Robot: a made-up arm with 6 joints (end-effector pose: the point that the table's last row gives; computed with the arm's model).
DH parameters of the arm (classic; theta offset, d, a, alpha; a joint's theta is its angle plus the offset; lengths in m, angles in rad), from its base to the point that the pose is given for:
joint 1: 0 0.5 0.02 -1.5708
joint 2: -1.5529 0 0.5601 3.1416
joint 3: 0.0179 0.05 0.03 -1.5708
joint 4: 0 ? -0.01 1.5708
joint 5: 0 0.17 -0.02 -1.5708
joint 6: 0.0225 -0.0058 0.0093 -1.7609
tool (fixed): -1.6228 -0.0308 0 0
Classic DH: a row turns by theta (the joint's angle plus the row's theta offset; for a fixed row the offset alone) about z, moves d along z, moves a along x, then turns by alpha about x.
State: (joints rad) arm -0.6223 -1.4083 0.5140 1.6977 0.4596 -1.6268
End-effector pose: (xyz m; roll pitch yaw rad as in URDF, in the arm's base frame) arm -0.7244 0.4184 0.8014 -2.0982 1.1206 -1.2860
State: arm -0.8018 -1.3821 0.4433 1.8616 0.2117 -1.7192
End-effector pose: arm -0.6025 0.5403 0.8324 -1.4883 1.2932 -0.8893
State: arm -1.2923 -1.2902 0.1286 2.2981 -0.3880 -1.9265
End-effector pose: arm -0.1657 0.6492 0.9417 -0.0642 1.0725 -0.2166
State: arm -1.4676 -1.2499 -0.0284 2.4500 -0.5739 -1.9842
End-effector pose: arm -0.0165 0.5937 0.9743 0.0911 1.0214 -0.3817
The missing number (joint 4, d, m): -0.27
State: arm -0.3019 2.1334 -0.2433 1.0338 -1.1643 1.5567
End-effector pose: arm 0.3420 -0.2502 -0.1195 0.6825 -0.0501 0.4506
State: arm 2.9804 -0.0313 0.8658 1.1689 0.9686 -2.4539
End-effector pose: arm -0.0585 0.1549 1.3989 1.2695 0.7087 1.0181
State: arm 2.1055 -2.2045 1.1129 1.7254 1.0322 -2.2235
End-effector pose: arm 0.4147 -0.5812 -0.0685 -1.9555 0.0653 1.2873
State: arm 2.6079 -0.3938 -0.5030 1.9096 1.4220 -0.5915
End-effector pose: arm -0.1180 0.0660 1.2110 2.5330 -0.1651 0.8476
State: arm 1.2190 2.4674 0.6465 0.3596 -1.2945 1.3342
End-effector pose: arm 0.3245 0.2773 -0.2365 -0.1179 -0.2364 1.5362
